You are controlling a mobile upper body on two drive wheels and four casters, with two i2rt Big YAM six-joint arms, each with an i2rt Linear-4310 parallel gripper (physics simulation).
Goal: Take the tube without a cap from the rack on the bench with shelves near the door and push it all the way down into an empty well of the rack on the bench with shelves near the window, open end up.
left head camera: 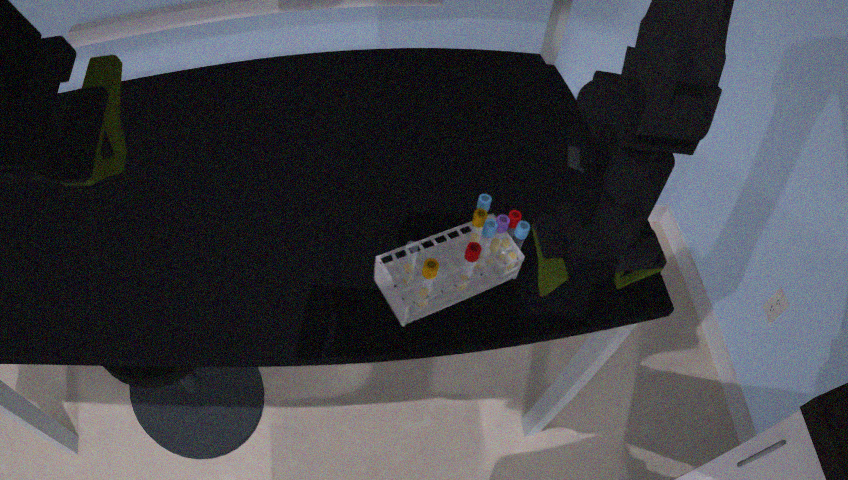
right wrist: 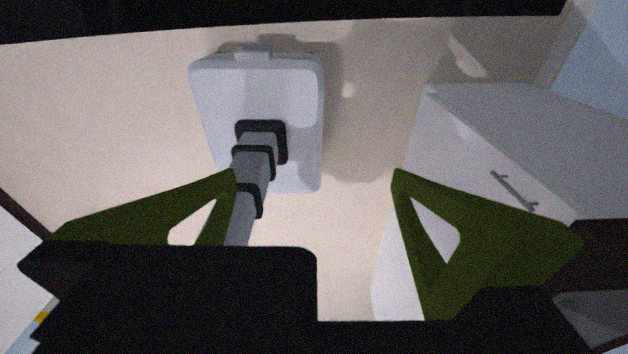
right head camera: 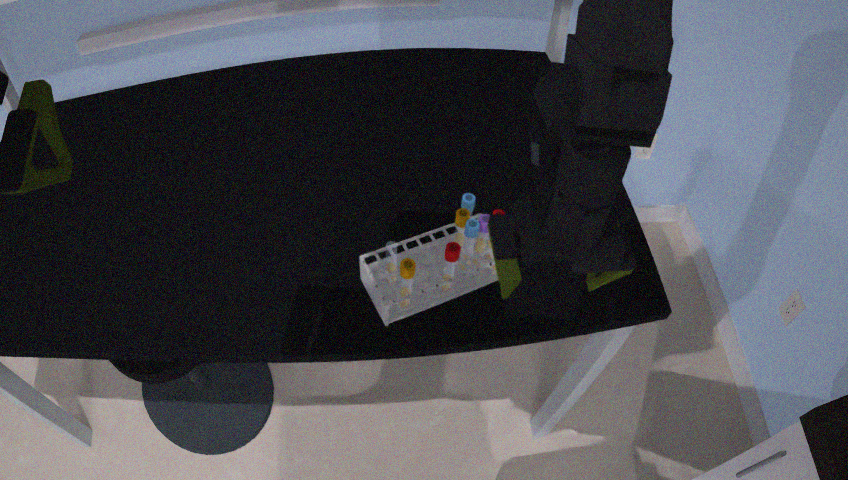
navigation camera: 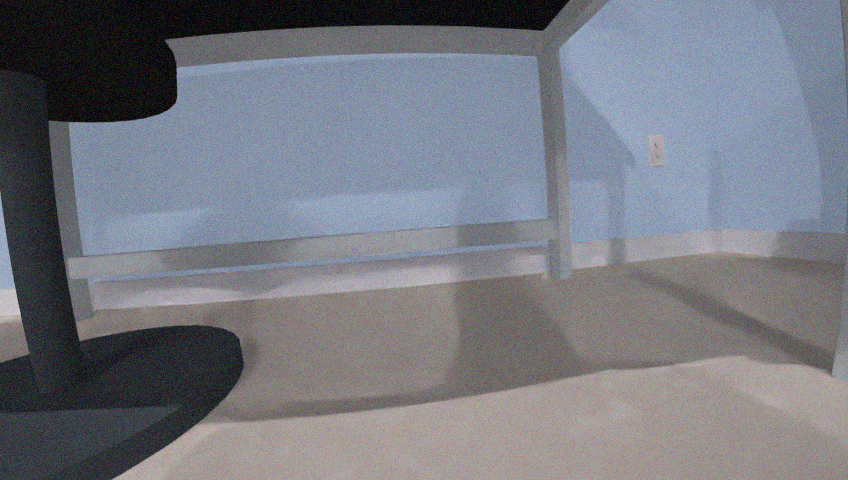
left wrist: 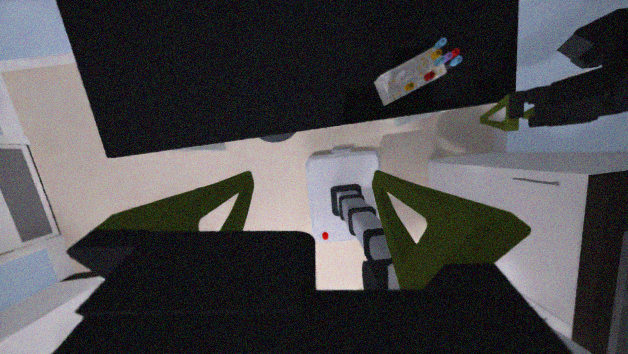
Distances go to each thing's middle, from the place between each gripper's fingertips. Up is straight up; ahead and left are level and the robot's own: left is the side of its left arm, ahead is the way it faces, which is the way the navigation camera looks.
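My left hand: 240 mm short of the tube rack (left head camera: 403, 301), 360 mm to the left of it, 480 mm above it.
Tube rack from my right hand: 180 mm ahead, 80 mm to the left, 220 mm below.
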